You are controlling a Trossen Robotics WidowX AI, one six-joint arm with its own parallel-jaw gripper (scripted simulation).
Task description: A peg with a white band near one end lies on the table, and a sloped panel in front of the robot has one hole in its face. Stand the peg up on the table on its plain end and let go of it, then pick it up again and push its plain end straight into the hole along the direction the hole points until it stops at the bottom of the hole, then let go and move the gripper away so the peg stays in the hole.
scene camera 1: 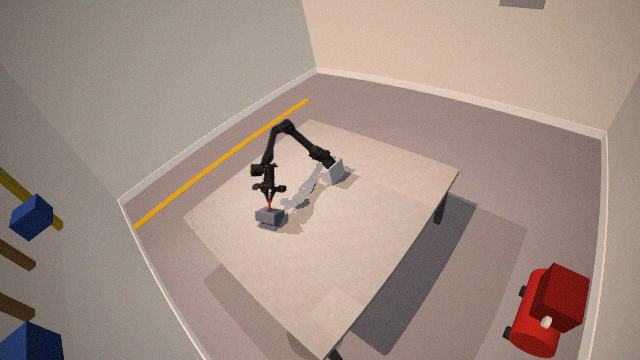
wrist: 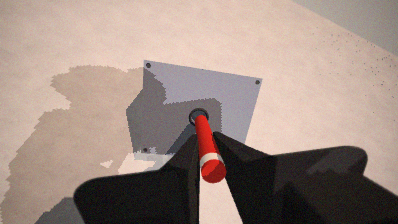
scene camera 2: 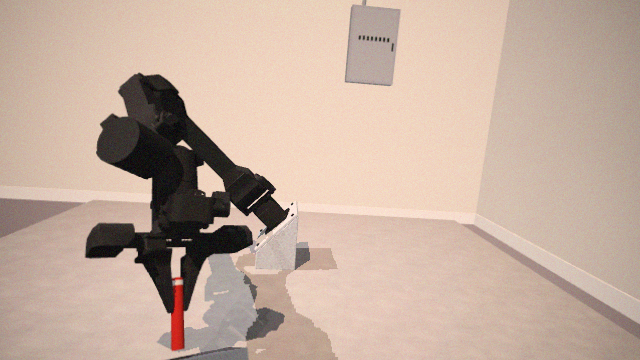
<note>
My gripper holds a red peg. Further things: a grey sloped panel.
My gripper also shows in the wrist view.
</note>
